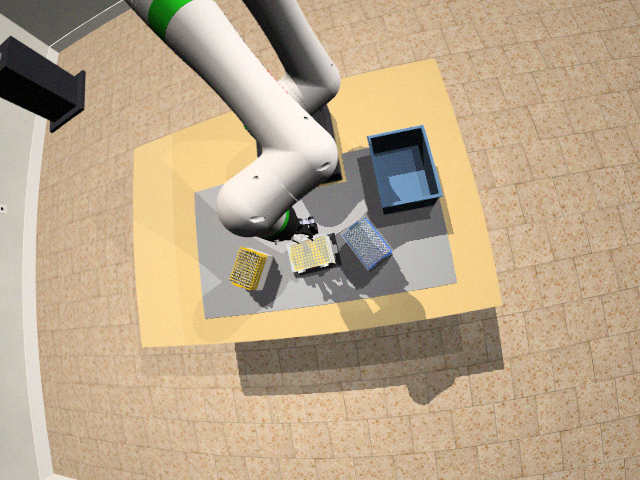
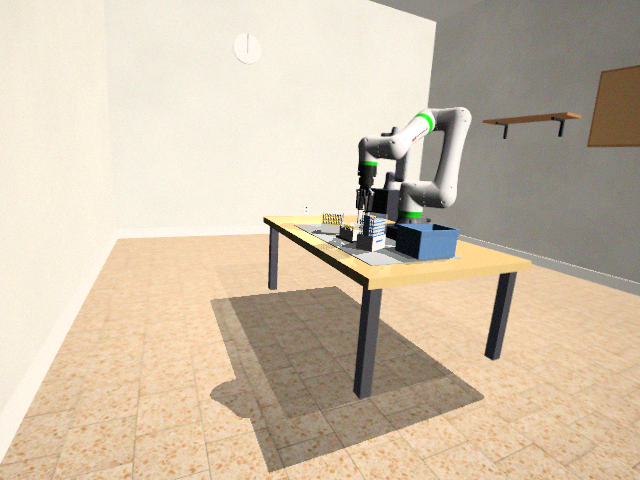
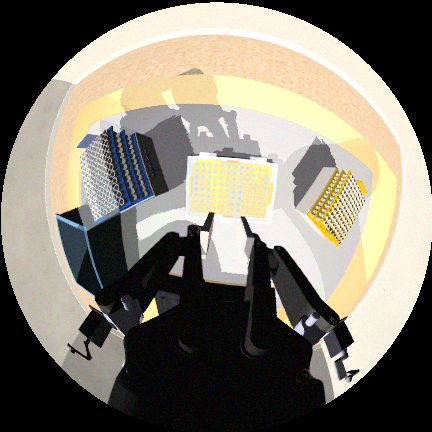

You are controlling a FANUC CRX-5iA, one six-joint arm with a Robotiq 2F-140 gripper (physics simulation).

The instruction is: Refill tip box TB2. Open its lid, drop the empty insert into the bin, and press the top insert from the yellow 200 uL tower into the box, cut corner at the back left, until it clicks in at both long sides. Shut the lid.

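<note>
The tip box [image 1: 311, 253] [image 2: 348, 232] [image 3: 230, 187], which I take as TB2, holds a yellow insert with a grid of holes. A clear lid appears to lie over it; whether its front edge is slightly raised I cannot tell. My gripper [image 1: 304, 238] [image 2: 363, 218] [image 3: 225, 223] points down at the box's edge on the robot's side, with its two fingertips a moderate gap apart and empty. Whether they touch the lid is unclear. The yellow tower [image 1: 249, 268] [image 2: 332, 218] [image 3: 339, 207] stands beside the box with stacked tip inserts. The blue bin [image 1: 429, 165] [image 2: 439, 245] [image 3: 75, 260] stands apart.
A blue tip tower [image 1: 367, 242] [image 2: 373, 227] [image 3: 117, 175] stands on the box's other side, between it and the bin. The box and towers stand on a grey mat [image 1: 222, 304] on the yellow table [image 1: 165, 310]. The arm reaches over the mat from the robot's side.
</note>
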